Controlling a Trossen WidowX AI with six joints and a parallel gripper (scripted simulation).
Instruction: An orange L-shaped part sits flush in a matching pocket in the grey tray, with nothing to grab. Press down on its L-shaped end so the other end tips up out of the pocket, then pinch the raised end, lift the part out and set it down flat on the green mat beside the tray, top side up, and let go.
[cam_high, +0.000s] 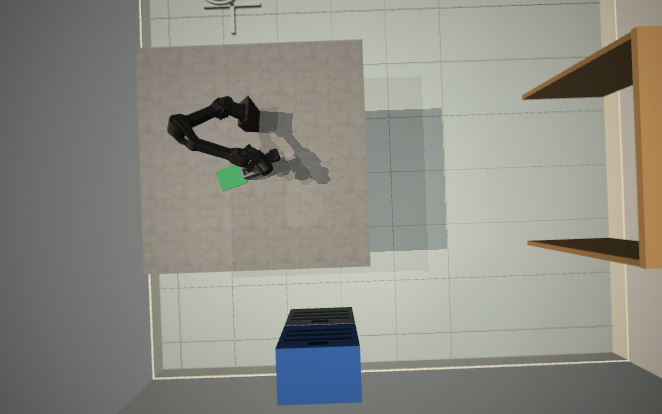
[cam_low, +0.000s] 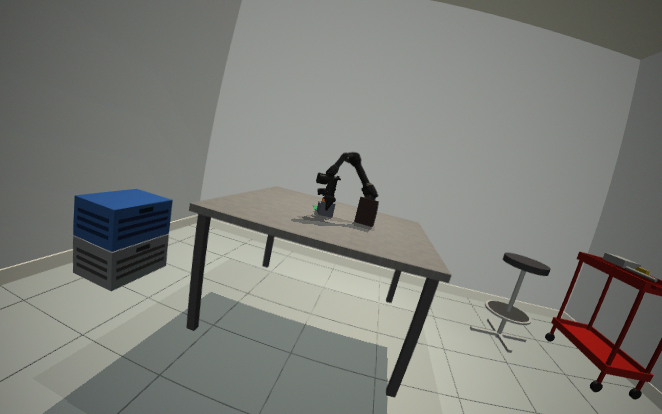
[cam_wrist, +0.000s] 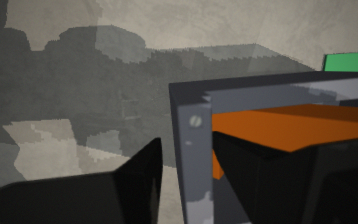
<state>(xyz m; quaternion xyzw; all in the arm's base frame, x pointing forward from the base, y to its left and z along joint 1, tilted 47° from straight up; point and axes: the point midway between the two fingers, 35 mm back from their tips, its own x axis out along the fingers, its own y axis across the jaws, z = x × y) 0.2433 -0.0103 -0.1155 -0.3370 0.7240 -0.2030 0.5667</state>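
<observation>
The orange L-shaped part lies 40 mm to the right of my gripper tip. The rest, counted from my gripper tip: green mat 50 mm ahead, 220 mm to the right, 50 mm below.
</observation>
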